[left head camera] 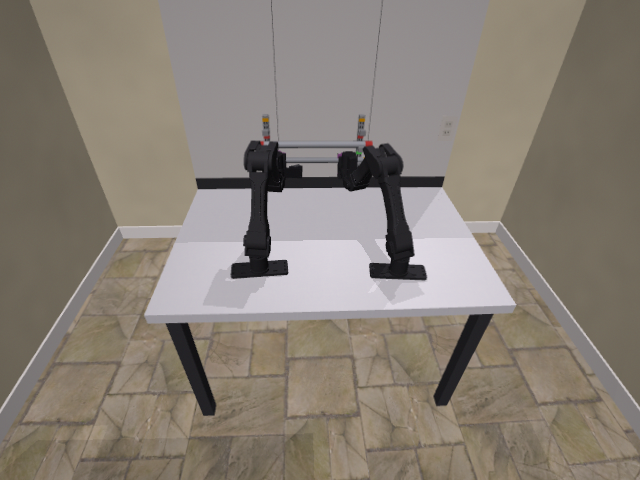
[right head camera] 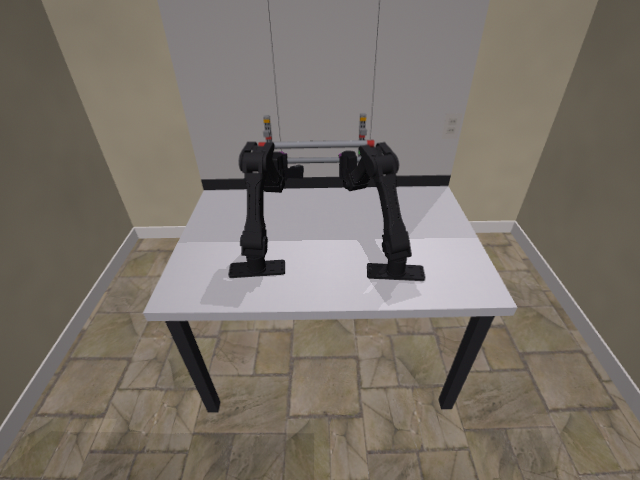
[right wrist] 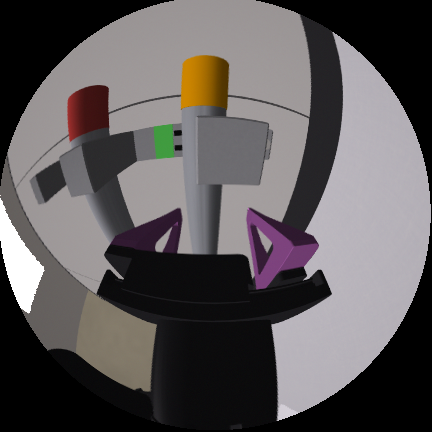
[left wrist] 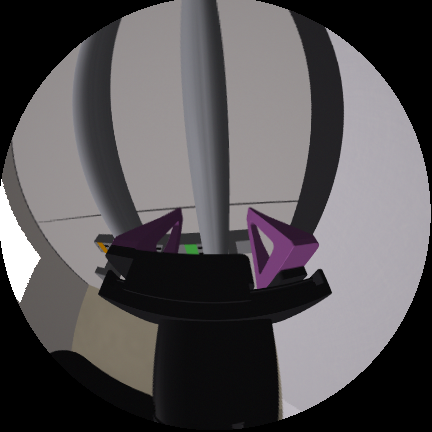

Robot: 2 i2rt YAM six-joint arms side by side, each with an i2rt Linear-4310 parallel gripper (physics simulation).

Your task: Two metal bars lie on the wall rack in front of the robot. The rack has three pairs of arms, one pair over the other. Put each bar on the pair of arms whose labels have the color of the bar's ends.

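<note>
The red-ended bar lies level on the rack's middle, red-labelled arms. The orange-ended bar lies on the lowest, green-labelled arms. The rack has its top, orange-labelled arms empty. My left gripper is open, with the lower bar's shaft running between its fingertips in the left wrist view. My right gripper is open, lined up with the same bar inward of its rack arm. The wrists partly hide the lower bar in both head views.
The red-ended bar runs just above both wrists. The white table stands below, with a black strip behind its back edge. The grey wall stands behind the rack.
</note>
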